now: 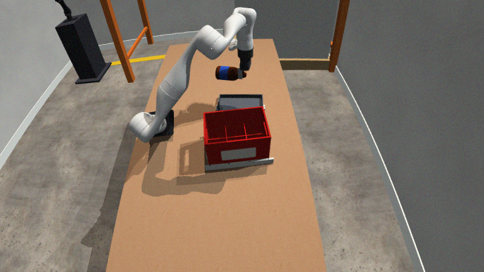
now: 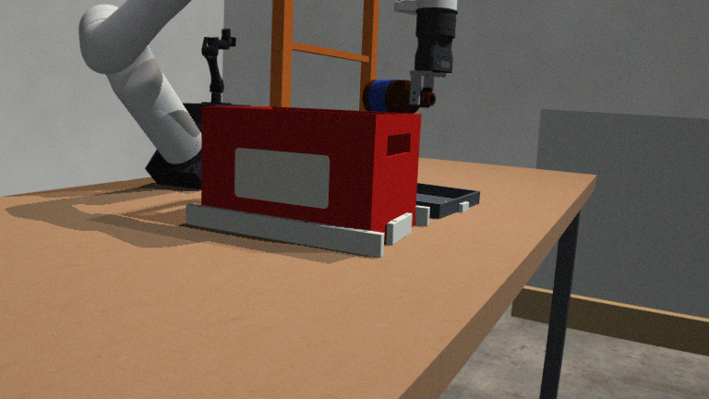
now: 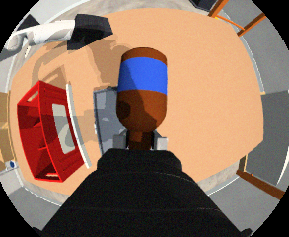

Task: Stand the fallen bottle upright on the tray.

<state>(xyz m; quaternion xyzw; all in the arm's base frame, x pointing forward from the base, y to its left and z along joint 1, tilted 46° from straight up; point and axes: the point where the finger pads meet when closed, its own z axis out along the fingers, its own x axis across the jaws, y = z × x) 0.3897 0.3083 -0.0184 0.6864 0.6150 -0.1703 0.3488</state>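
My gripper is now 50 mm past the brown bottle, 10 mm to the right of it and 10 mm above it. From my hand the other things lie so: dark grey tray: 190 mm below, 50 mm to the right, 10 mm behind; red crate: 320 mm to the right, 120 mm below, 20 mm behind.
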